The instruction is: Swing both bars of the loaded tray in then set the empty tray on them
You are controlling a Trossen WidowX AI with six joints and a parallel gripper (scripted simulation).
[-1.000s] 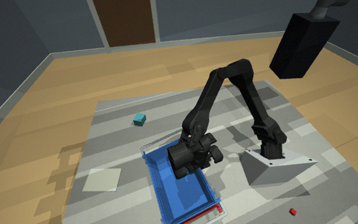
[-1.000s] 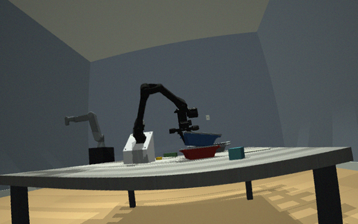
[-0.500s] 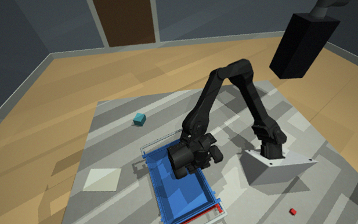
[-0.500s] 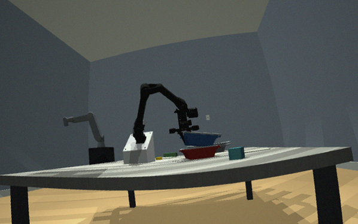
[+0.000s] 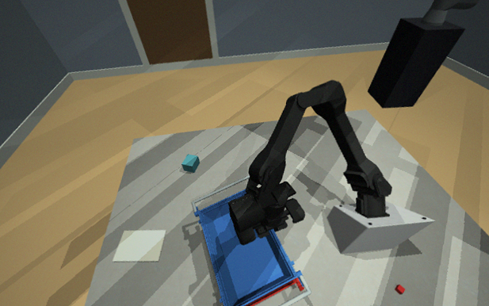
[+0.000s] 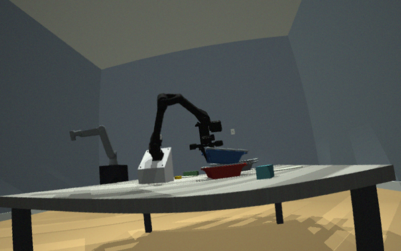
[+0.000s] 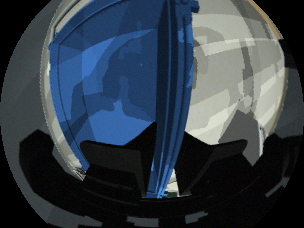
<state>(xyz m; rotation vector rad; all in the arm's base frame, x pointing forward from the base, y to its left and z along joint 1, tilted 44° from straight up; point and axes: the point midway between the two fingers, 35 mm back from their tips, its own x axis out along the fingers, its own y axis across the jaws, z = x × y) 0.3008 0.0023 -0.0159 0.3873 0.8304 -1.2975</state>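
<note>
Now: the blue tray 80 mm ahead of my gripper tip, 30 mm to the left of it and 20 mm above it. Also, from my gripper tip: yellow disc: 270 mm behind, 220 mm to the left, 90 mm below; green block: 550 mm to the left, 280 mm behind, 80 mm below; teal cube: 360 mm to the right, 280 mm ahead, 80 mm below.
</note>
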